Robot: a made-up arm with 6 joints.
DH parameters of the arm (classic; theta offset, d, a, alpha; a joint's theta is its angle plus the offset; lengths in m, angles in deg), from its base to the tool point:
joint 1: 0 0.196 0 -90
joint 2: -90 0 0.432 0
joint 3: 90 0.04 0 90
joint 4: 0 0.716 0 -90
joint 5: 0 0 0 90
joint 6: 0 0.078 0 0
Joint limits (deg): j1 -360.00..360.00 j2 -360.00..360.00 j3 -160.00..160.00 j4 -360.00..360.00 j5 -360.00..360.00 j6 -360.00..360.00
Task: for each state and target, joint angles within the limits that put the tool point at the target. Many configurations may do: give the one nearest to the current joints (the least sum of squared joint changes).
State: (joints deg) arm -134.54 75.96 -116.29 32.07 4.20 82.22
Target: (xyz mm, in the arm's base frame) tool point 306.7 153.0 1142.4
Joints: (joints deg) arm -145.87 29.40 -74.10 32.20 7.54 82.22
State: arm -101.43 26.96 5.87 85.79 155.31 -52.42
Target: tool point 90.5 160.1 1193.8
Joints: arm -99.13 14.06 -39.76 87.48 162.10 -52.42
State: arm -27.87 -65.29 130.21 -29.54 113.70 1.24
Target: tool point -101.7 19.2 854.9
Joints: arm -13.73 -83.20 106.69 -38.89 111.71 1.24
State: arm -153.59 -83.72 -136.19 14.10 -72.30 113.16
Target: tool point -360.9 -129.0 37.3
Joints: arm -163.69 -121.13 -148.70 14.69 -62.35 113.16
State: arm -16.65 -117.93 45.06 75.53 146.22 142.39
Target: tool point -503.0 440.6 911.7
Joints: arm -33.60 -75.76 52.82 75.24 139.86 142.39
